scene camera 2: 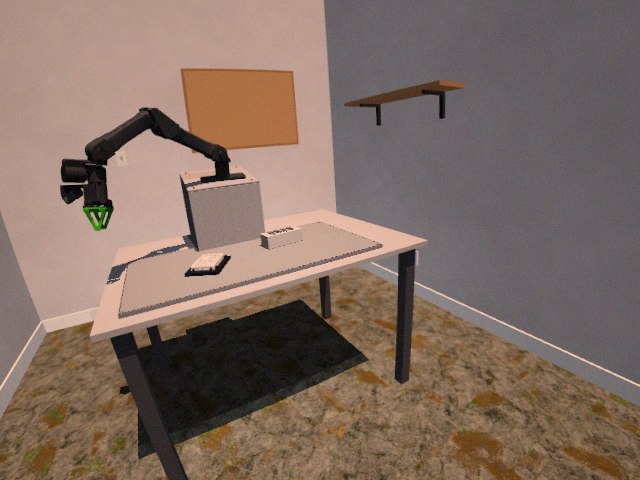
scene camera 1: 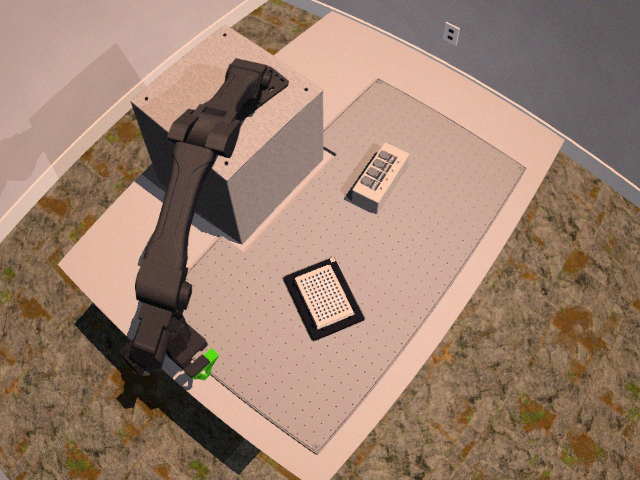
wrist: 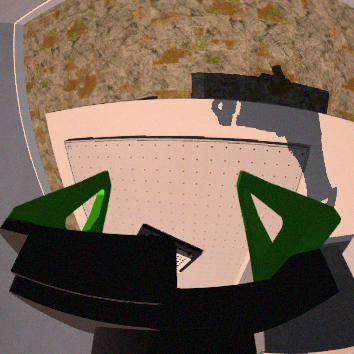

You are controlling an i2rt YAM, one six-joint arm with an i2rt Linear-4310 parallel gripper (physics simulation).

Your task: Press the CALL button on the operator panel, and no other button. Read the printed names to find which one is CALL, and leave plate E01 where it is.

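Places are measured from the arm's base along level axes (x ahead, y left, z up), in centimetres.
Pixels of known places: gripper, between the fingertips: point(scene camera 2: 101, 229) point(scene camera 1: 189, 362) point(wrist: 173, 177); arm's base, origin of its link: point(scene camera 2: 223, 178) point(scene camera 1: 246, 99).
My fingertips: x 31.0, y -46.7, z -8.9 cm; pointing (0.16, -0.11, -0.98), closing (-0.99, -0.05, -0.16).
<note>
Ahead of a thing's pixels: the offset from my fingertips to its middle. Level surfaces: height alone.
The operator panel @[dx -6.1, dy +64.5, dz -16.2 cm] point(scene camera 1: 381, 177) point(scene camera 2: 281, 237) is a pale box with several grey buttons in a row along its top. It stands on the perforated board to the right of the grey pedestal, and its printed names are too small to read. White plate E01 @[dx +4.1, dy +32.7, dz -17.1 cm] point(scene camera 1: 324, 296) point(scene camera 2: 208, 262) point(wrist: 181, 260) lies flat on a black holder point(scene camera 1: 359, 316) point(scene camera 2: 193, 273) point(wrist: 192, 247), apart from the panel. My gripper point(wrist: 173, 177) with green fingers is open and empty. It hangs high above the table's left end, well away from plate and panel. The panel does not show in the wrist view.
The arm's grey pedestal point(scene camera 1: 281, 165) point(scene camera 2: 227, 217) rises tall at the back of the table. The perforated board @[dz -19.0 cm] point(scene camera 1: 439, 217) point(scene camera 2: 320, 253) point(wrist: 150, 170) lies on the table @[dz -20.3 cm] point(scene camera 1: 537, 147) point(scene camera 2: 403, 238). A wall shelf point(scene camera 2: 403, 95) and a cork board point(scene camera 2: 240, 108) are on the walls.
</note>
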